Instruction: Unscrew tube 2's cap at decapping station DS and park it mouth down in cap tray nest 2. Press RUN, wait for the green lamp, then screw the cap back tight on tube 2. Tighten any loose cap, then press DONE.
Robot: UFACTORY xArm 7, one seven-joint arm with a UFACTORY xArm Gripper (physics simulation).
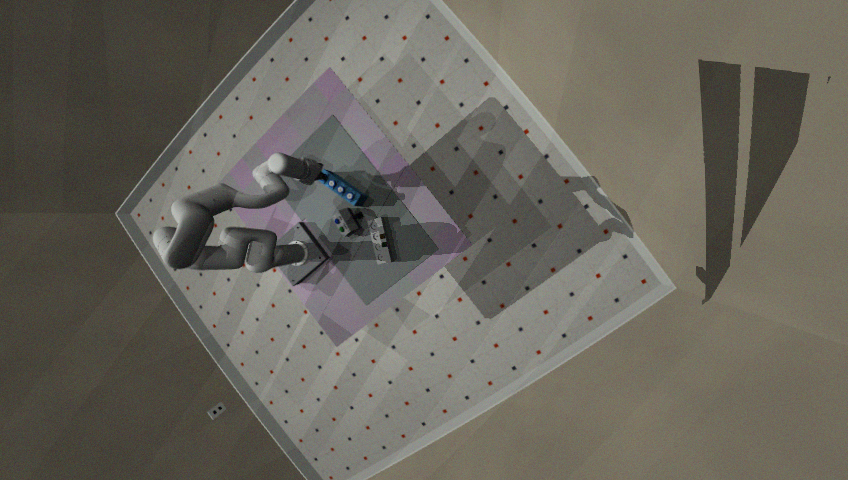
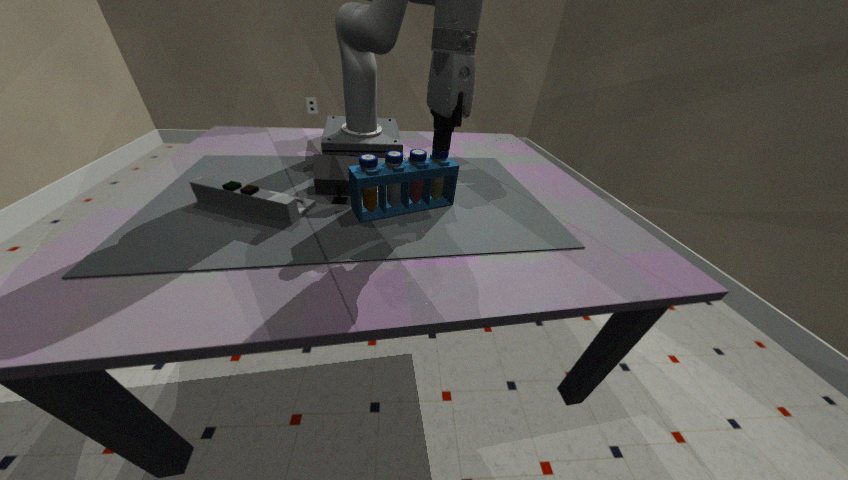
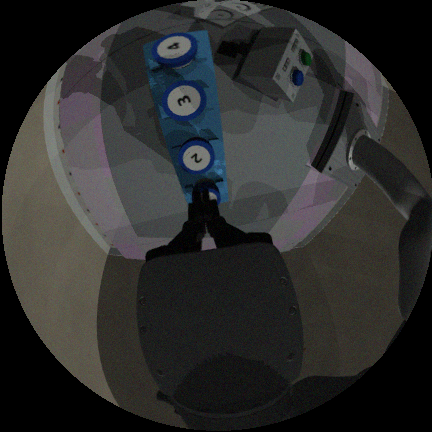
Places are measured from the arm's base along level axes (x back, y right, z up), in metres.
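Pixels of known places: gripper, fingertip midpoint: [image 1: 323,176] [image 2: 440,150] [image 3: 202,199]; arm's base, origin of the base link: [image 1: 297,253] [image 2: 362,130] [image 3: 358,148].
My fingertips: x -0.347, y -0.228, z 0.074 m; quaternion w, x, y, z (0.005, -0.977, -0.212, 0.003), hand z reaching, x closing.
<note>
For each thing: its middle in the pictures, then the offset to it from my fingertips. Level surfaces: height alone.
- blue rack, body centre: [image 3: 192,122] [image 2: 405,185] [image 1: 342,188] dy +0.069, dx -0.031, dz -0.070 m
- Tube 2's cap, body centre: [image 3: 196,155] [image 2: 418,155] [image 1: 332,183] dy +0.046, dx -0.019, dz -0.007 m
- end cap, body centre: [image 3: 205,196] [image 2: 440,153] dy +0.000, dx +0.005, dz -0.007 m
- grey box, body centre: [image 3: 279,60] [image 2: 343,170] [image 1: 345,222] dy +0.216, dx +0.042, dz -0.080 m
- green button, body centre: [image 3: 304,57] dy +0.240, dx +0.063, dz -0.058 m
- blue button, body centre: [image 3: 296,76] dy +0.195, dx +0.066, dz -0.058 m
- light grey tray, body centre: [image 2: 254,192] [image 1: 379,241] dy +0.373, dx -0.062, dz -0.095 m
- grey mat, its level: dz -0.122 m
- pinkish table, its level: dz -0.125 m
The blue rack [image 1: 358,200] [image 2: 358,194] [image 3: 216,127] holds tubes with blue-rimmed white caps. Tube 2's cap [image 1: 332,183] [image 2: 418,155] [image 3: 196,156] sits on its tube in the rack, beside the end cap [image 3: 214,195]. My gripper [image 1: 323,176] [image 2: 440,154] [image 3: 202,199] is shut and empty, its tips at the end cap, partly hiding it. The grey box [image 1: 351,226] [image 2: 333,169] [image 3: 265,60] has a dark clamp-like part, a green button [image 3: 306,58] and a blue button [image 3: 298,77]. A light grey tray [image 1: 377,241] [image 2: 255,206] has round nests. No lit green lamp can be made out.
Caps 3 [image 1: 340,189] [image 2: 393,158] [image 3: 184,100] and 4 [image 1: 349,195] [image 2: 368,161] [image 3: 174,48] stand in line beyond cap 2. The arm's base [image 2: 361,141] is behind the rack. A grey mat [image 1: 367,291] [image 2: 505,237] lies on the pinkish table [image 1: 338,333] [image 2: 654,276].
</note>
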